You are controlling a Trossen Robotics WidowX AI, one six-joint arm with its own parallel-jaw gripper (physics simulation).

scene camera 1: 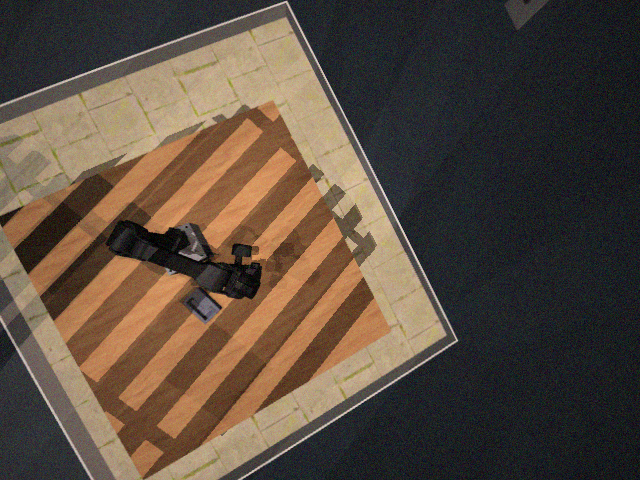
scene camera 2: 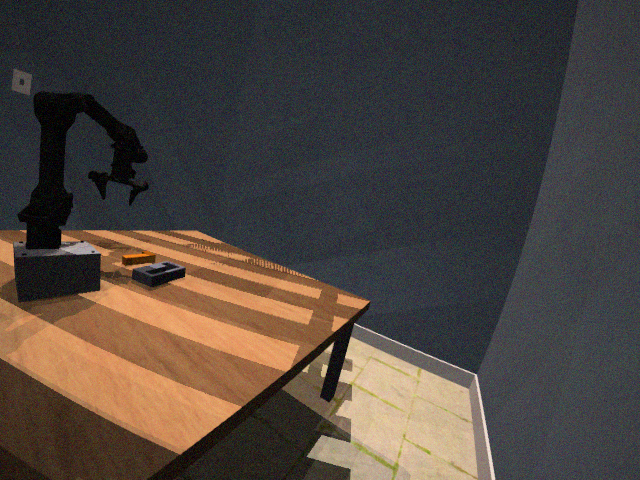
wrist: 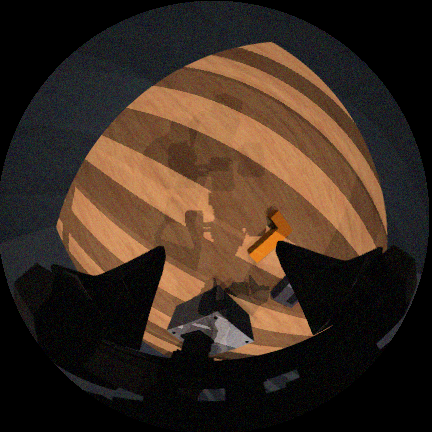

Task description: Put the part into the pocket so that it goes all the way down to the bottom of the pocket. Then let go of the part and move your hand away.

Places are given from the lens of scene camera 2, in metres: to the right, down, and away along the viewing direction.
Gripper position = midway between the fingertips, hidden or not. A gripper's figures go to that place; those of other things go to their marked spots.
my gripper (scene camera 2: 117, 202): -0.78, -0.14, 0.78
pocket block (scene camera 2: 152, 275): -0.52, 0.11, 0.65
